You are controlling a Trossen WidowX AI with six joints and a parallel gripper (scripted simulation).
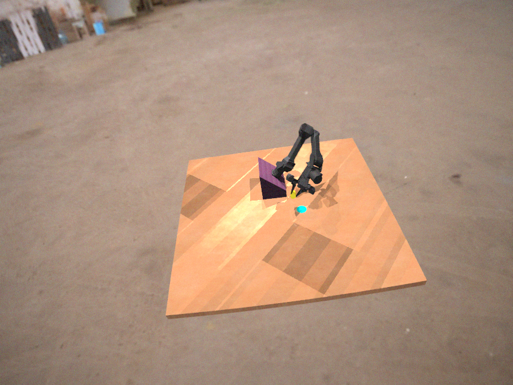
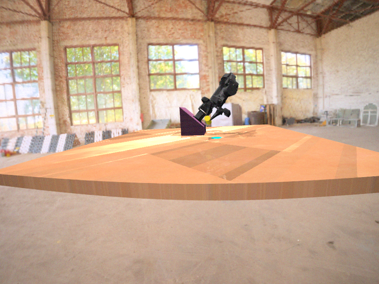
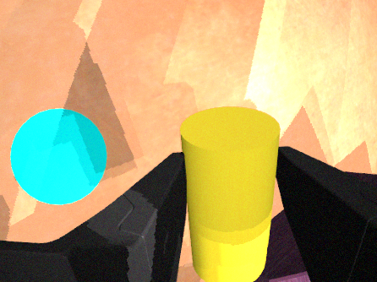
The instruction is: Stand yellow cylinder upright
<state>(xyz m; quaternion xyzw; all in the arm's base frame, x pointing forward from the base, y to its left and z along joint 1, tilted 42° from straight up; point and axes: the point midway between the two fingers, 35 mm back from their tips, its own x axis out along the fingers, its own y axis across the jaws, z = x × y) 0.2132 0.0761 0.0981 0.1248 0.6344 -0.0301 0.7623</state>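
My gripper tip is 11 cm above the cyan circle, 5 cm to the right of it and 1 cm short of it. Also, from my gripper tip: yellow cylinder (2 cm behind, 1 cm below).
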